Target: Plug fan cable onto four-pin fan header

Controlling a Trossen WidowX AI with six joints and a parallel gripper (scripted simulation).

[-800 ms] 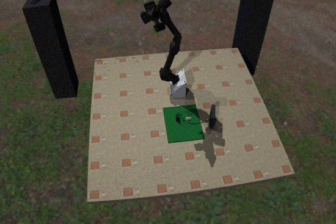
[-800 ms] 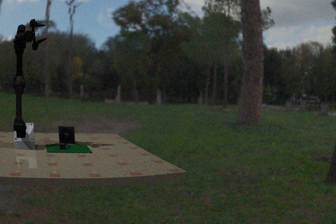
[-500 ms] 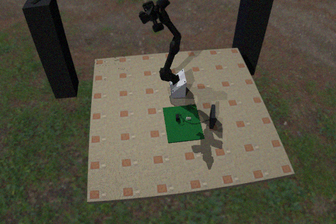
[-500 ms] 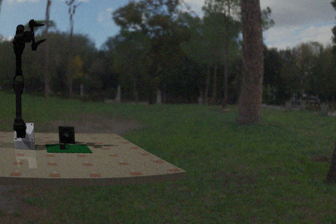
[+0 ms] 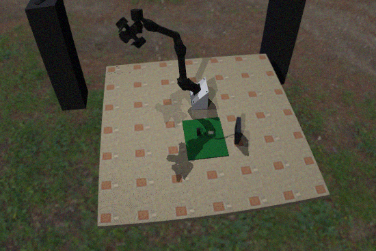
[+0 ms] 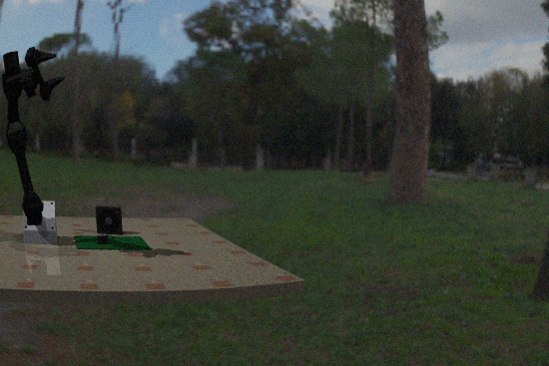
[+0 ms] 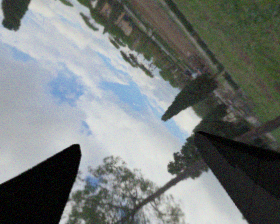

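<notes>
My gripper tip is 17 cm short of the dark plug, 37 cm to the right of it and 61 cm above it. Also, from my gripper tip: black fan (23 cm ahead, 60 cm to the left, 58 cm below); green board (21 cm ahead, 41 cm to the left, 65 cm below).
</notes>
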